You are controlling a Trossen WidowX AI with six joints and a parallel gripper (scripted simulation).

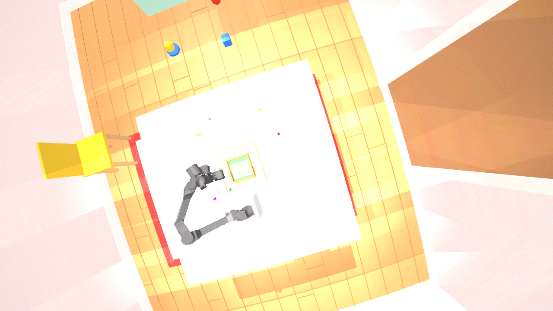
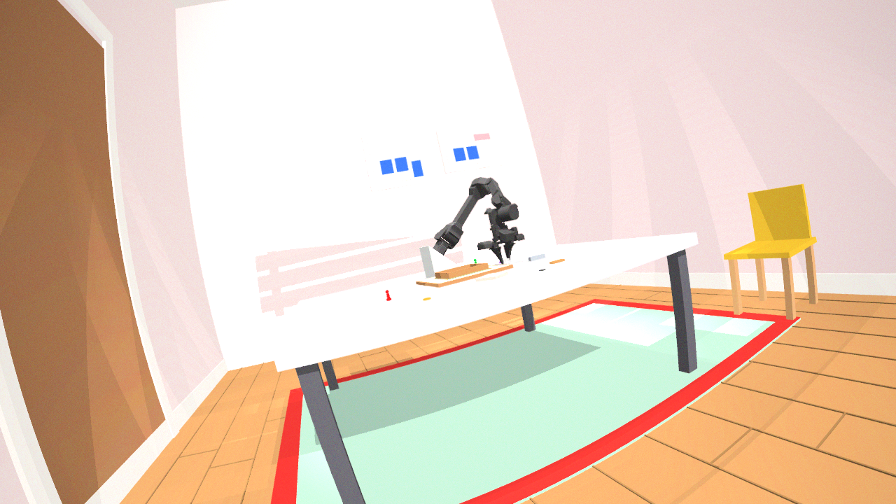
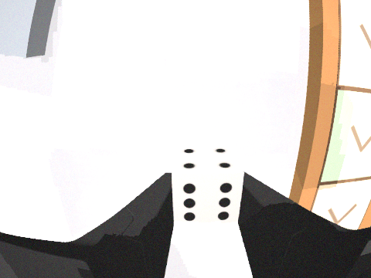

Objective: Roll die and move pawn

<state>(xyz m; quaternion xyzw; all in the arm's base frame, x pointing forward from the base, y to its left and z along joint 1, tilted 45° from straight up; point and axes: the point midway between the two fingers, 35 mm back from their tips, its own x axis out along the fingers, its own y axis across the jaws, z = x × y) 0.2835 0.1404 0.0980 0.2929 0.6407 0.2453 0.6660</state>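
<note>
Now: gripper tip 12 cm past the green pawn, 7 cm to the left of it and 2 cm below it. The rest, counted from my gripper tip: grey block 9 cm to the left, 9 cm ahead; then purple pawn 14 cm behind, 6 cm to the left, 1 cm above; then white die right at my gripper tip.
</note>
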